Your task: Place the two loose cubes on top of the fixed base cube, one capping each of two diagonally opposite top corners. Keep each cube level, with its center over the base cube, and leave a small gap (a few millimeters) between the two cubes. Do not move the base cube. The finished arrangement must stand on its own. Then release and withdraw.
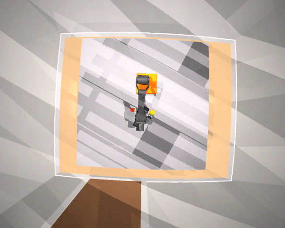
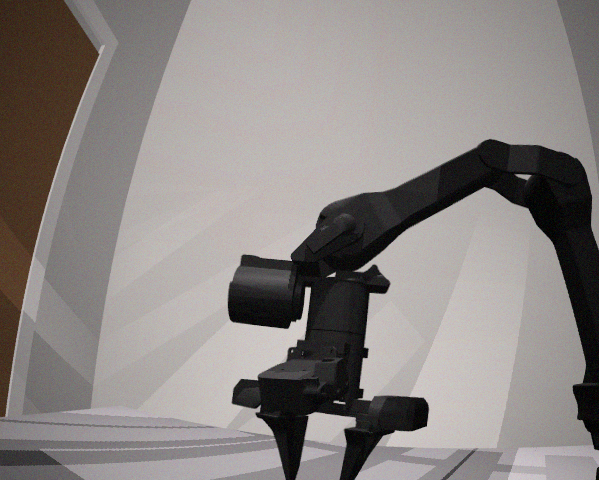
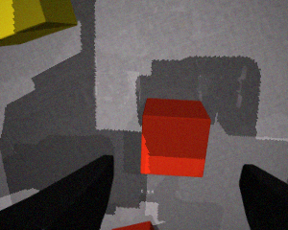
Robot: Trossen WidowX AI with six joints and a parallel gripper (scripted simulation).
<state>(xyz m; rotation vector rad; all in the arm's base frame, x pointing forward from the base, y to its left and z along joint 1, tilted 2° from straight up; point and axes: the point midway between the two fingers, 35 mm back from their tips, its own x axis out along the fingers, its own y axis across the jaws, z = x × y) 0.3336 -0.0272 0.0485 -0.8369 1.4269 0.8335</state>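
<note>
Right now the yellow base cube is 40 mm behind my gripper tip, 100 mm to the left of it and 30 mm below it.
</note>
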